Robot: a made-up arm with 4 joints.
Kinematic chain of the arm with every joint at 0, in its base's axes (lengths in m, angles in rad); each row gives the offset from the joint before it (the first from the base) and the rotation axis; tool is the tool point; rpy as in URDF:
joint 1: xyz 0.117 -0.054 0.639 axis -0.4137 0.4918 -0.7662
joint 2: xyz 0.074 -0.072 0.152 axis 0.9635 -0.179 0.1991
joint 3: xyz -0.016 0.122 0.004 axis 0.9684 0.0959 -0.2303
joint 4: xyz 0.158 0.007 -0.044 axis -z
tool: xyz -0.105 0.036 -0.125 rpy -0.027 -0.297 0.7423
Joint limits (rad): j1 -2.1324..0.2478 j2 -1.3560..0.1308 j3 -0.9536..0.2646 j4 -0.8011..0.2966
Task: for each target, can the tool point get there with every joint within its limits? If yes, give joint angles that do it. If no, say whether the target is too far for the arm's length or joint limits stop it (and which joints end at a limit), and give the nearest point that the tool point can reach.
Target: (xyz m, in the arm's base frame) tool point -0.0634 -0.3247 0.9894
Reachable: no: joint limits stop it (at a limit: joint 1, joint 2) | nearest point 0.1812 -0.2586 0.7569 | short by 0.344 m
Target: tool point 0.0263 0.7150 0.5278
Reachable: no: too far | nearest point 0.1502 0.1332 0.7200 | short by 0.625 m
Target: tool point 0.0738 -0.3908 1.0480
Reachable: no: joint limits stop it (at a limit: joint 1, joint 2, joint 4) | nearest point 0.2010 -0.2454 0.7775 | short by 0.332 m
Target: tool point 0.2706 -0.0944 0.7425
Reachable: yes | joints -1.2019 -0.6251 -0.8414 -0.5044
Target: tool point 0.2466 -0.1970 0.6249
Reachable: yes | joints -0.4564 -1.1481 -0.1048 -0.4931
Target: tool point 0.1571 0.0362 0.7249
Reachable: yes | joints -1.3439 0.0170 -0.6730 0.1892
